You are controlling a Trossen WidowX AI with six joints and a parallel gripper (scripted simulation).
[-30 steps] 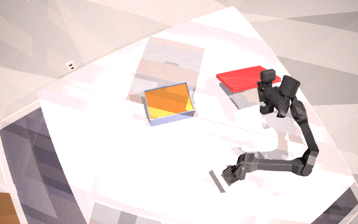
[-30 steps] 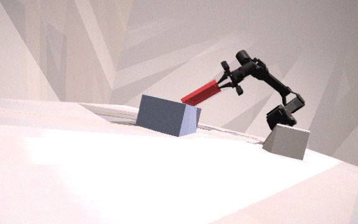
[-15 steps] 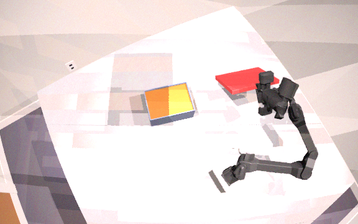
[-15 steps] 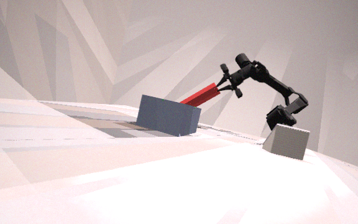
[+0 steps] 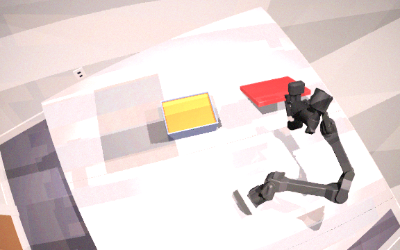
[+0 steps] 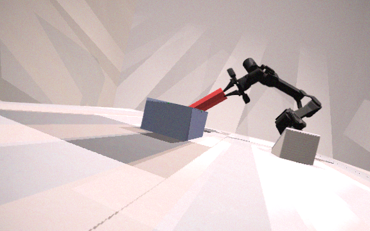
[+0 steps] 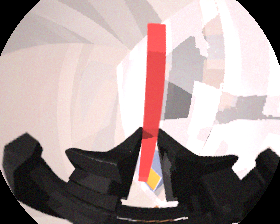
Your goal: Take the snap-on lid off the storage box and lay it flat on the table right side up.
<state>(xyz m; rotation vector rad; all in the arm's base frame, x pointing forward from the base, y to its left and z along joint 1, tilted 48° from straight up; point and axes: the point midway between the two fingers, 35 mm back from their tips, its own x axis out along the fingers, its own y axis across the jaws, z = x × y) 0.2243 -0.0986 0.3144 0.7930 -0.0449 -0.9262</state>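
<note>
The red lid lies 6 cm ahead of my gripper tip, 2 cm to the right of it and 5 cm below it. Round my gripper tip: blue-grey storage box 19 cm ahead, 31 cm to the left, 15 cm below.
</note>
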